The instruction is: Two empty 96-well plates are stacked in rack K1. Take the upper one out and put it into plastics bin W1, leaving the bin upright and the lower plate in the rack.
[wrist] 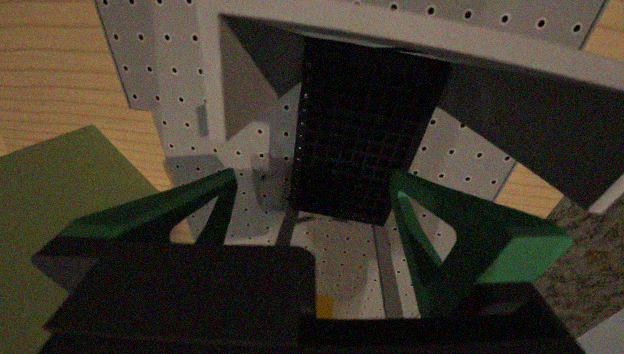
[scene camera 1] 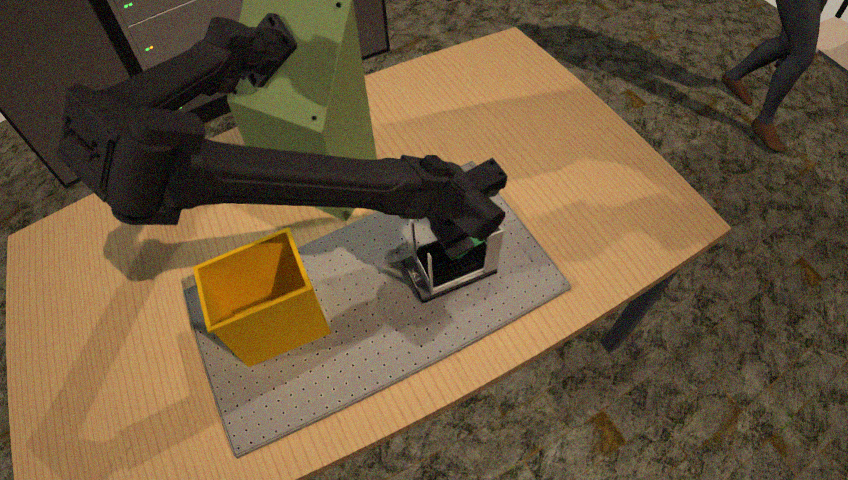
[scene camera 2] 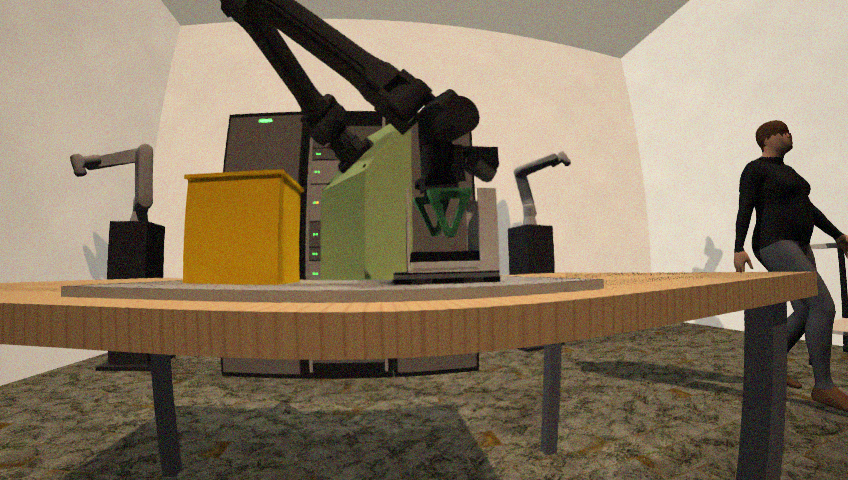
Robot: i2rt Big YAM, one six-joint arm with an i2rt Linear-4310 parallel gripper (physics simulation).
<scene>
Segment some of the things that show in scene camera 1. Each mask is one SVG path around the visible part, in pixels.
A yellow bin W1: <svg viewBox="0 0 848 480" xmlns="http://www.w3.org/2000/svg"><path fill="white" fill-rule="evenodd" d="M289 227L193 267L207 332L214 332L248 367L331 333Z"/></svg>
A black 96-well plate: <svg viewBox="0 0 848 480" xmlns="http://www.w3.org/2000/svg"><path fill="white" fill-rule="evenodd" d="M416 250L428 278L427 253L431 254L433 288L484 268L487 245L483 242L469 250L460 259L454 260L449 258L438 240L421 246Z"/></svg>
</scene>
